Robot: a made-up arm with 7 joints. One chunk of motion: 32 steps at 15 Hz.
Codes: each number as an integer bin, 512 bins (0 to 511) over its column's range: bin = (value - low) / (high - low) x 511, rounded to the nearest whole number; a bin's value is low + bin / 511 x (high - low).
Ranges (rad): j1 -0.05..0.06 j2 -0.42..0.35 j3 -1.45..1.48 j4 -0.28..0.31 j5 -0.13..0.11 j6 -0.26..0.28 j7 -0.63..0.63
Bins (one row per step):
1: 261 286 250 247 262 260 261
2: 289 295 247 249 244 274 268
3: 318 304 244 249 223 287 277
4: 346 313 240 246 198 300 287
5: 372 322 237 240 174 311 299
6: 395 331 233 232 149 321 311
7: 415 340 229 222 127 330 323
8: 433 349 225 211 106 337 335
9: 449 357 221 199 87 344 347
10: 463 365 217 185 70 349 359
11: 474 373 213 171 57 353 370
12: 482 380 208 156 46 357 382
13: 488 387 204 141 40 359 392
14: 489 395 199 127 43 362 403
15: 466 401 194 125 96 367 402
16: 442 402 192 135 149 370 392
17: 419 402 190 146 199 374 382
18: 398 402 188 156 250 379 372
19: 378 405 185 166 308 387 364
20: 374 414 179 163 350 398 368
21: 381 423 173 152 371 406 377
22: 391 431 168 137 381 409 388
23: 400 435 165 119 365 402 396
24: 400 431 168 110 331 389 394
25: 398 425 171 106 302 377 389
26: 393 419 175 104 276 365 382
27: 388 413 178 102 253 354 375
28: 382 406 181 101 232 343 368
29: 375 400 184 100 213 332 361
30: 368 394 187 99 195 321 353
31: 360 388 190 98 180 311 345
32: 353 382 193 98 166 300 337
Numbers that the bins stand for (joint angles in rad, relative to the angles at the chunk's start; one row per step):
1: 0.0062 0.0110 -0.0165 0.0052 -0.0069 0.0148 0.0136
2: 0.0122 0.0245 -0.0337 0.0075 -0.0154 0.0295 0.0308
3: 0.0185 0.0381 -0.0509 0.0075 -0.0253 0.0433 0.0530
4: 0.0245 0.0516 -0.0739 0.0040 -0.0370 0.0570 0.0777
5: 0.0301 0.0652 -0.0911 -0.0029 -0.0483 0.0686 0.1073
6: 0.0350 0.0788 -0.1140 -0.0121 -0.0600 0.0792 0.1368
7: 0.0393 0.0923 -0.1369 -0.0237 -0.0704 0.0887 0.1664
8: 0.0432 0.1059 -0.1599 -0.0364 -0.0802 0.0961 0.1960
9: 0.0467 0.1179 -0.1828 -0.0502 -0.0891 0.1035 0.2256
10: 0.0497 0.1300 -0.2058 -0.0664 -0.0971 0.1088 0.2552
11: 0.0520 0.1421 -0.2287 -0.0826 -0.1032 0.1130 0.2823
12: 0.0538 0.1526 -0.2574 -0.0999 -0.1084 0.1173 0.3119
13: 0.0550 0.1632 -0.2803 -0.1172 -0.1112 0.1194 0.3366
14: 0.0553 0.1752 -0.3090 -0.1334 -0.1098 0.1225 0.3637
15: 0.0503 0.1842 -0.3376 -0.1357 -0.0849 0.1278 0.3612
16: 0.0451 0.1858 -0.3491 -0.1241 -0.0600 0.1310 0.3366
17: 0.0402 0.1858 -0.3606 -0.1114 -0.0365 0.1352 0.3119
18: 0.0357 0.1858 -0.3720 -0.0999 -0.0126 0.1405 0.2873
19: 0.0314 0.1903 -0.3892 -0.0883 0.0147 0.1490 0.2675
20: 0.0305 0.2038 -0.4236 -0.0918 0.0344 0.1606 0.2774
21: 0.0320 0.2174 -0.4580 -0.1045 0.0442 0.1690 0.2996
22: 0.0342 0.2295 -0.4867 -0.1218 0.0489 0.1722 0.3267
23: 0.0361 0.2355 -0.5039 -0.1426 0.0414 0.1648 0.3464
24: 0.0361 0.2295 -0.4867 -0.1530 0.0255 0.1511 0.3415
25: 0.0357 0.2204 -0.4695 -0.1576 0.0118 0.1384 0.3292
26: 0.0346 0.2114 -0.4466 -0.1599 -0.0004 0.1257 0.3119
27: 0.0335 0.2023 -0.4294 -0.1622 -0.0112 0.1141 0.2947
28: 0.0322 0.1918 -0.4122 -0.1634 -0.0210 0.1025 0.2774
29: 0.0307 0.1827 -0.3950 -0.1645 -0.0300 0.0908 0.2601
30: 0.0292 0.1737 -0.3778 -0.1657 -0.0384 0.0792 0.2404
31: 0.0275 0.1647 -0.3606 -0.1668 -0.0455 0.0686 0.2207
32: 0.0260 0.1556 -0.3434 -0.1668 -0.0520 0.0570 0.2010

